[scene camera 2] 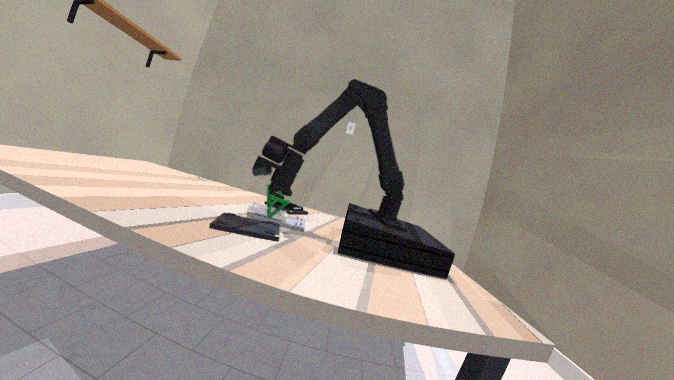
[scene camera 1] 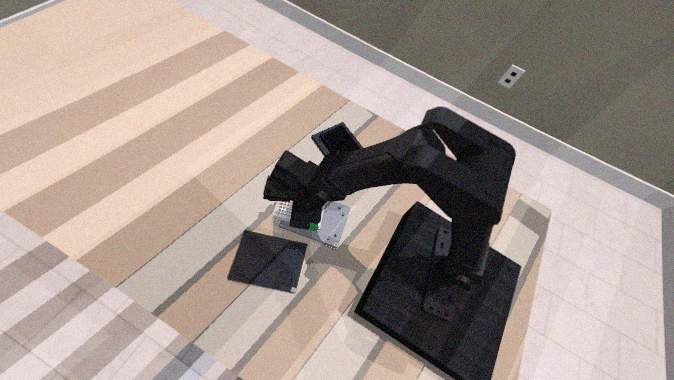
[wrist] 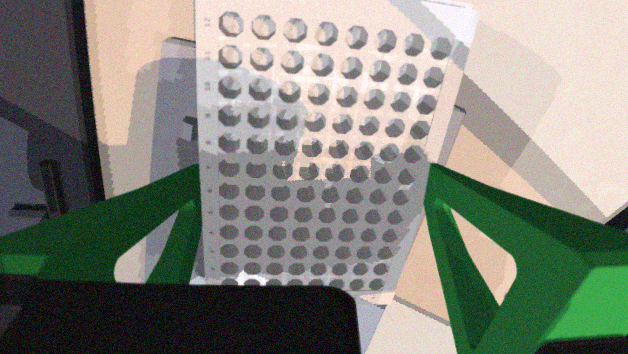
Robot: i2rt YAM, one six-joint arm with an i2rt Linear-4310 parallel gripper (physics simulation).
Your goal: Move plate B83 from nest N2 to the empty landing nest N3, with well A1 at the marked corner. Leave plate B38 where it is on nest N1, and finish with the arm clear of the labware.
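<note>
My gripper (scene camera 1: 313,226) (scene camera 2: 276,202) (wrist: 314,177) has its green fingers against both long sides of a white 96-well plate (scene camera 1: 284,207) (scene camera 2: 257,207) (wrist: 302,106) and is shut on it. Its label does not show; it matches B83 as the plate being handled. The plate is level, over a light grey nest (scene camera 1: 334,225) (scene camera 2: 297,223) (wrist: 167,100) and shifted toward its far side; any gap beneath is hard to tell. A dark nest (scene camera 1: 267,262) (scene camera 2: 245,226) (wrist: 40,60) beside it bears no plate and has a white corner mark. Well A1 is hidden in the wrist view.
A smaller dark nest or tray (scene camera 1: 336,139) (scene camera 2: 300,210) lies behind the arm's wrist, partly hidden; its contents are unclear. The arm stands on a big black base block (scene camera 1: 395,280) (scene camera 2: 395,257). Striped shadows cross the table. A wooden shelf (scene camera 2: 132,27) hangs on the wall.
</note>
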